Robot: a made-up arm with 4 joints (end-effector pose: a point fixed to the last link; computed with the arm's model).
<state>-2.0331 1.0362 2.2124 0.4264</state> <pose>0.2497 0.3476 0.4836 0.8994 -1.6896 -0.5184</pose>
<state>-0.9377 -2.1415 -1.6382 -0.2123</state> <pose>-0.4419 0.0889 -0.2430 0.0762 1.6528 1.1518</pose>
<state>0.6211 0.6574 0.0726 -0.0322</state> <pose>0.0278 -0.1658 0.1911 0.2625 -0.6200 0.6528</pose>
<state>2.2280 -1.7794 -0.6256 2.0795</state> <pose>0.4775 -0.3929 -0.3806 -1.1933 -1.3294 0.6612</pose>
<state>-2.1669 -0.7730 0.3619 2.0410</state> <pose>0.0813 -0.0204 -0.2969 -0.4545 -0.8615 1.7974</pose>
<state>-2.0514 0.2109 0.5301 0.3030</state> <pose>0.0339 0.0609 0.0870 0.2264 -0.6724 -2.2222</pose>
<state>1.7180 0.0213 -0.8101 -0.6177</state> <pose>0.3692 0.0034 0.1946 -0.8510 -0.5515 2.1708</pose>
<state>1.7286 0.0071 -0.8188 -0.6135</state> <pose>0.3688 0.0080 0.1920 -0.8670 -0.5505 2.1787</pose>
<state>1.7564 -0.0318 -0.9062 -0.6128</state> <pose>0.3690 0.0219 0.2032 -0.9819 -0.5874 2.1827</pose>
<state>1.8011 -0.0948 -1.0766 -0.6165</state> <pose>0.3623 0.0472 0.2290 -1.1995 -0.6757 2.1724</pose>
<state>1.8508 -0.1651 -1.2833 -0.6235</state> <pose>0.3410 0.0776 0.2596 -1.4579 -0.8028 2.1369</pose>
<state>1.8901 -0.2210 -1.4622 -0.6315</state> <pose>0.3117 0.1016 0.2832 -1.6749 -0.9286 2.0824</pose>
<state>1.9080 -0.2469 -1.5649 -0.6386</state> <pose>0.2913 0.1122 0.2968 -1.7942 -1.0049 2.0367</pose>
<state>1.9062 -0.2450 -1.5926 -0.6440</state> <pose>0.2864 0.1118 0.3038 -1.8224 -1.0223 2.0161</pose>
